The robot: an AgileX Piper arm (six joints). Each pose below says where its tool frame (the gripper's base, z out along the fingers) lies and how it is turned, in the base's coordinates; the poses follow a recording.
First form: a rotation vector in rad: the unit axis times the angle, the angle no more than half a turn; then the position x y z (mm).
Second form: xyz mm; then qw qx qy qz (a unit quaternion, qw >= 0). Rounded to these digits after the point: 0 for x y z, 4 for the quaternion.
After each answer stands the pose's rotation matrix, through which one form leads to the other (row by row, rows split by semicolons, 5 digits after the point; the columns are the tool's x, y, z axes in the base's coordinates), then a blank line. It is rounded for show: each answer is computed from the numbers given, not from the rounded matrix.
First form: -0.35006 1.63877 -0.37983 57 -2 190
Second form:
57 -2 190 0.6531 -0.1543 0.7222 -0.1674
-0.09931 -0.00420 0.99505; -0.44151 0.89635 -0.04029; -0.89174 -0.44333 -0.09087

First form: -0.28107 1.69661 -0.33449 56 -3 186
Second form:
56 -3 186 0.6402 -0.1232 0.7439 -0.1467
-0.14980 0.00444 0.98871; -0.37115 0.92660 -0.06040; -0.91641 -0.37601 -0.13716

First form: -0.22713 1.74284 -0.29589 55 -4 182
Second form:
55 -4 182 0.6285 -0.0991 0.7606 -0.1291
-0.19029 0.01154 0.98166; -0.31309 0.94700 -0.07182; -0.93046 -0.32102 -0.17659

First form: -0.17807 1.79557 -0.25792 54 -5 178
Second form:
54 -5 178 0.6127 -0.0772 0.7786 -0.1118
-0.23734 0.01681 0.97128; -0.25727 0.96306 -0.07953; -0.93674 -0.26875 -0.22425

